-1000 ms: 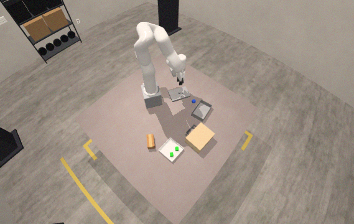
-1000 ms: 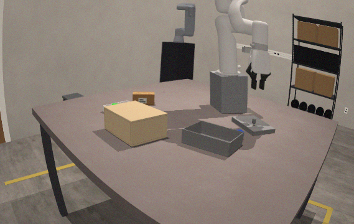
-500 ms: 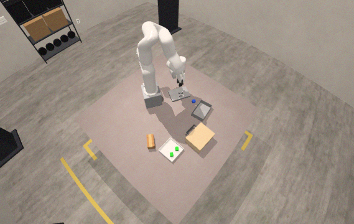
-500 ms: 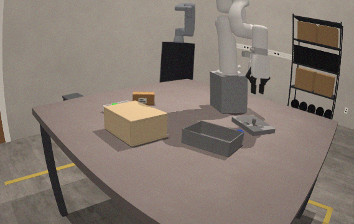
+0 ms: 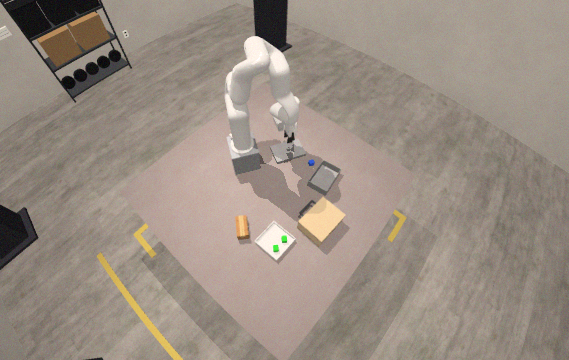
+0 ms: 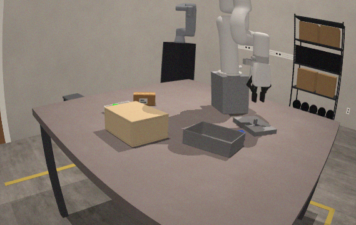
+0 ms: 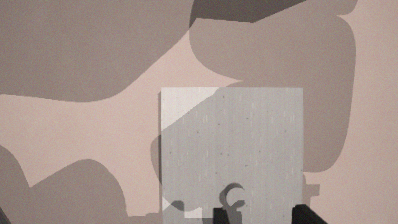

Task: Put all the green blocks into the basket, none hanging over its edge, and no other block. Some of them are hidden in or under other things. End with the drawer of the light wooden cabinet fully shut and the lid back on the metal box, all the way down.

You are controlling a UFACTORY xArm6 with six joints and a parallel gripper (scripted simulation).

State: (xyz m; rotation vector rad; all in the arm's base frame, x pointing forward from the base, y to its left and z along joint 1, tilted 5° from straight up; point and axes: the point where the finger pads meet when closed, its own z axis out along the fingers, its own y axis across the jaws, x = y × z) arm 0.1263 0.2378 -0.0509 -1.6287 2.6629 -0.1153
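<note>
My hand is 120 mm above the grey metal lid. From my hand the other things lie so: metal box (290 mm ahead, 110 mm below, 10 mm to the right); light wooden cabinet (430 mm ahead, 250 mm to the right, 90 mm below); blue block (170 mm ahead, 120 mm below, 30 mm to the left).
</note>
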